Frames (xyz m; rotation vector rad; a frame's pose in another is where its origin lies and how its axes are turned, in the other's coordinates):
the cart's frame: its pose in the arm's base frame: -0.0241 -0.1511 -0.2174 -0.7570 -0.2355 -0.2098
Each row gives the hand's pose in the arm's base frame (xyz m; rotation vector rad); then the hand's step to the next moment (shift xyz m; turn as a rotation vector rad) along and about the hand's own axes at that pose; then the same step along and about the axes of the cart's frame.
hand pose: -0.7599 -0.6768 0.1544 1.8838 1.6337 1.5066
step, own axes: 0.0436 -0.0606 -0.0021 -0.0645 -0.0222 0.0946
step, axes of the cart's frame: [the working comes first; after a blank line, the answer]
step, axes of the arm's base frame: -0.0444 0.0568 -0.0194 0.0707 -0.0056 -0.0926

-0.0537 0.0408 0.0321 0.0416 0.0756 -0.0785
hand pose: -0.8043 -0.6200 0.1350 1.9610 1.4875 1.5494
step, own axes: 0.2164 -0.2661 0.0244 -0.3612 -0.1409 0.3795
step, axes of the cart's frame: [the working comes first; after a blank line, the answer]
step, axes of the arm's base frame: -0.1446 0.3048 -0.0668 0.2627 -0.0810 -0.4677

-0.1881 0.2202 0.1854 0.1254 0.3187 -0.4208
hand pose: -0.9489 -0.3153 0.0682 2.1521 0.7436 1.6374
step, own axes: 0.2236 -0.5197 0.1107 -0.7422 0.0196 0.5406
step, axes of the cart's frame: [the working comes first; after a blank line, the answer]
step, axes of the arm's base frame: 0.0458 0.5563 -0.1443 0.3731 -0.4272 -0.7224

-0.0546 0.5005 0.2808 0.1936 0.2694 -0.8564
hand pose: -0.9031 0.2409 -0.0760 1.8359 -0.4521 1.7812
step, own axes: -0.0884 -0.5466 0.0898 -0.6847 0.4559 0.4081
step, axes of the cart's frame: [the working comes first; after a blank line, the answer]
step, axes of the arm's base frame: 0.3851 0.3730 -0.1648 0.0156 -0.6908 -0.6048

0.2817 0.4762 0.0927 -0.0865 -0.0911 -0.9096
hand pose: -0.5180 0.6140 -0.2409 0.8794 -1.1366 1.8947
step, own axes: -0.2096 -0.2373 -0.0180 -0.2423 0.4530 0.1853
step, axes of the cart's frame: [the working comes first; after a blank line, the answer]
step, axes of the arm's base frame: 0.3018 0.0428 -0.0874 -0.2367 -0.3777 -0.3156

0.2583 0.1691 -0.0722 -0.2767 -0.1261 -0.4536
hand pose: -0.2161 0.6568 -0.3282 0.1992 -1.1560 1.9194
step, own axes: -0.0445 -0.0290 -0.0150 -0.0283 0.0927 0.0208
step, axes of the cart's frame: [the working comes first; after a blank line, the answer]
step, axes of the arm's base frame: 0.0529 -0.0088 -0.0129 -0.0568 -0.0513 -0.0630

0.0477 0.0166 -0.0224 -0.0668 -0.0107 -0.0725
